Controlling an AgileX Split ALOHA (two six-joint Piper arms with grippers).
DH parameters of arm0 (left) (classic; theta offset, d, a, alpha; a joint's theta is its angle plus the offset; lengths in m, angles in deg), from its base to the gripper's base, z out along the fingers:
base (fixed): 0 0 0 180
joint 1: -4.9 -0.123 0 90
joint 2: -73.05 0 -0.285 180
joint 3: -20.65 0 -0.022 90
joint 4: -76.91 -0.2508 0 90
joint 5: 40.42 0 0.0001 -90
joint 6: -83.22 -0.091 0 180
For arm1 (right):
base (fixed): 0 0 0 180
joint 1: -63.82 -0.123 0 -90
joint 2: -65.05 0 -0.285 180
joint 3: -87.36 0 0.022 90
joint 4: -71.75 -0.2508 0 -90
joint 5: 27.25 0 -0.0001 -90
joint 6: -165.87 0.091 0 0
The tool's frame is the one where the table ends.
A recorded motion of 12 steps. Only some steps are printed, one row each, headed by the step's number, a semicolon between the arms.
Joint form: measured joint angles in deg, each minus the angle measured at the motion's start. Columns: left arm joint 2, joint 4, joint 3, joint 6, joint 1, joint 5; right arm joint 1, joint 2, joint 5, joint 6, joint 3, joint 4.
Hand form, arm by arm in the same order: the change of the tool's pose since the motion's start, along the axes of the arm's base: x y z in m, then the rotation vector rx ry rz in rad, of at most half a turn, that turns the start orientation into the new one. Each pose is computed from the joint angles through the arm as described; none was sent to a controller.
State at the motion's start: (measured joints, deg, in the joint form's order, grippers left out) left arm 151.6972 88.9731 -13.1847 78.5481 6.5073 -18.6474; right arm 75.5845 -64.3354 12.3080 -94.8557 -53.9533 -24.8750
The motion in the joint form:
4: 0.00 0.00 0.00 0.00 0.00 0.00; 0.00 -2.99 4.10 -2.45 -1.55 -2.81
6: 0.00 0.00 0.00 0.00 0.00 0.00; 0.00 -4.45 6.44 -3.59 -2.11 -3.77
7: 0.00 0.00 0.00 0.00 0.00 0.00; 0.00 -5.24 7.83 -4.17 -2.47 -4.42
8: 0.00 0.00 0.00 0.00 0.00 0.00; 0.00 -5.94 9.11 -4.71 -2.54 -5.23
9: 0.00 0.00 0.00 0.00 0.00 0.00; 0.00 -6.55 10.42 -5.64 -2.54 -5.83
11: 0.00 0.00 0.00 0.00 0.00 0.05; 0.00 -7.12 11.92 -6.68 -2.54 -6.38
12: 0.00 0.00 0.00 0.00 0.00 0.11; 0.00 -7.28 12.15 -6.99 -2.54 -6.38
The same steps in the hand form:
4: 0.0000 0.0000 0.0000 0.0000 0.0000 0.0000; 0.0070 0.0030 -0.0071 0.0648 -0.0268 -0.0037
6: 0.0000 0.0000 0.0000 0.0000 0.0000 0.0000; 0.0090 0.0051 -0.0106 0.1007 -0.0393 0.0002
7: 0.0000 0.0000 0.0000 0.0000 0.0000 0.0000; 0.0105 0.0061 -0.0122 0.1223 -0.0482 -0.0005
8: 0.0000 0.0000 0.0000 0.0000 0.0000 0.0000; 0.0109 0.0072 -0.0139 0.1431 -0.0531 -0.0053
9: 0.0000 0.0000 0.0000 0.0000 0.0000 0.0000; 0.0108 0.0084 -0.0152 0.1611 -0.0629 -0.0021
11: -0.0001 0.0000 -0.0001 0.0000 0.0009 -0.0002; 0.0108 0.0098 -0.0161 0.1808 -0.0763 0.0033
12: -0.0001 0.0000 -0.0001 -0.0001 0.0019 -0.0004; 0.0105 0.0101 -0.0166 0.1830 -0.0787 0.0071

